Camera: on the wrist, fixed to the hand. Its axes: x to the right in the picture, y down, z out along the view.
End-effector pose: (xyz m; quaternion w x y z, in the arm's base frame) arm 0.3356 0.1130 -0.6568 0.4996 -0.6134 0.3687 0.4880
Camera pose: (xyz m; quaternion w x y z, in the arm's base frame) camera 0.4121 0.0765 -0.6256 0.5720 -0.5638 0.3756 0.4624
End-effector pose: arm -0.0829 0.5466 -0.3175 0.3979 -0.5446 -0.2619 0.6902
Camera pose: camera -0.0112 0.5715 -0.2686 0.4503 -0.4811 -0.2308 0.7159
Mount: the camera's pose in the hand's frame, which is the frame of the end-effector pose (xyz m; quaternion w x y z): -0.0122 -0.0714 -0.0539 0.9958 0.0820 -0.0317 -0.0256
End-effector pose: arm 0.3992 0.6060 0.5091 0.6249 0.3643 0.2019 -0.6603
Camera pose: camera 0.3415 0.6630 0.4694 0.5819 0.3879 0.1364 -0.7016
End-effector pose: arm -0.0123 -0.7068 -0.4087 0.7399 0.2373 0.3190 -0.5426
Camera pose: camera -0.0945 -0.6826 -0.4370 0.7136 0.2716 0.2558 -0.5930
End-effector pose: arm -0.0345 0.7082 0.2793 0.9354 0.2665 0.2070 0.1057
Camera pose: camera -0.0631 0.6693 0.2030 0.9189 0.3401 0.1920 0.0559
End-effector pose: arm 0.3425 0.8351 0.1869 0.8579 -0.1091 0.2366 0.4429
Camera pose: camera 0.3777 0.7634 0.1449 0.8821 -0.0303 0.2419 0.4031
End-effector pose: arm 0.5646 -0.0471 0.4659 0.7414 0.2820 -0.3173 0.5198
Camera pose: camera 0.6388 -0.0355 0.4158 0.7184 0.3662 -0.2896 0.5157
